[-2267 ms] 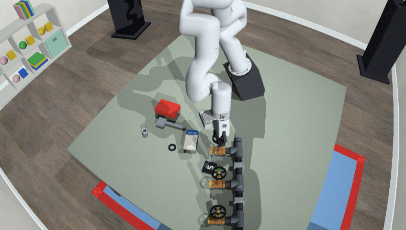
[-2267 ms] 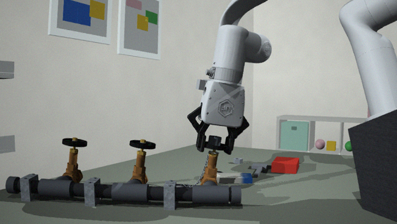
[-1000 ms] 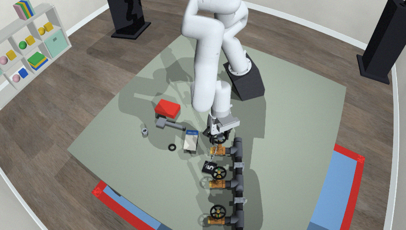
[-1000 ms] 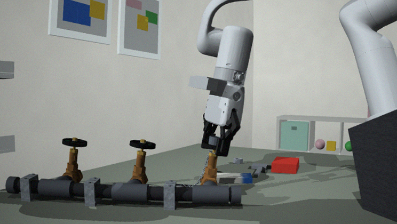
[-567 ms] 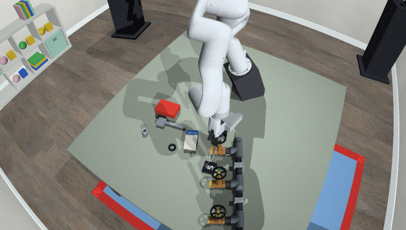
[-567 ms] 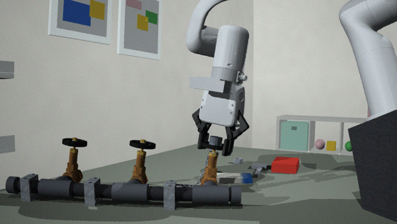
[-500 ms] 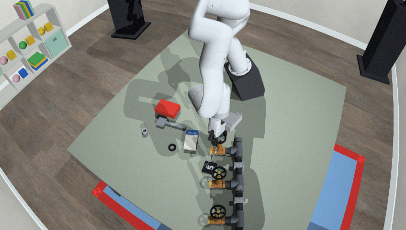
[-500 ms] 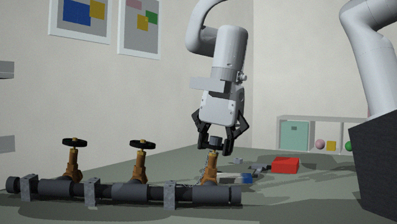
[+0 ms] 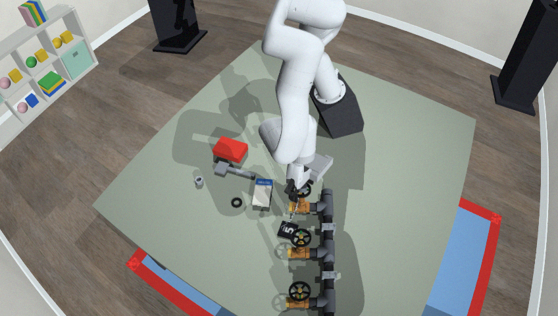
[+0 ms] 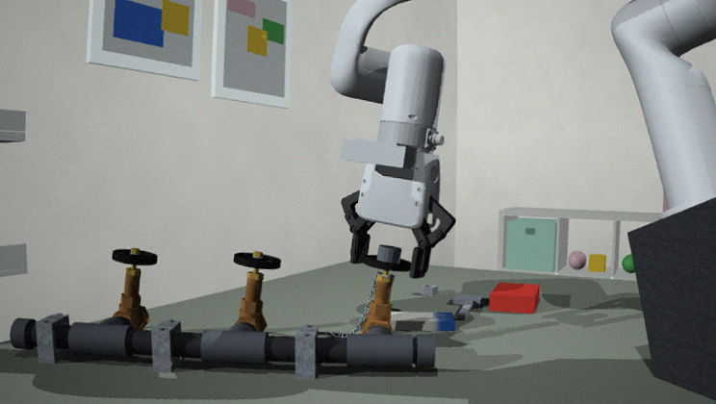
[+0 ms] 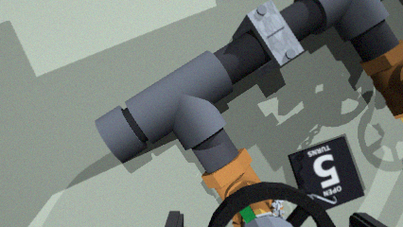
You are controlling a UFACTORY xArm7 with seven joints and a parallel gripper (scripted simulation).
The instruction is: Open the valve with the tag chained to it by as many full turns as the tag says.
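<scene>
The grey cap lies 20 mm above my hand. The rest, counted from my hand: black washer 230 mm to the right, 120 mm below, 50 mm ahead; blue box 150 mm to the right, 110 mm below, 10 mm behind; black tag 120 mm below, 100 mm ahead, 20 mm to the right.
</scene>
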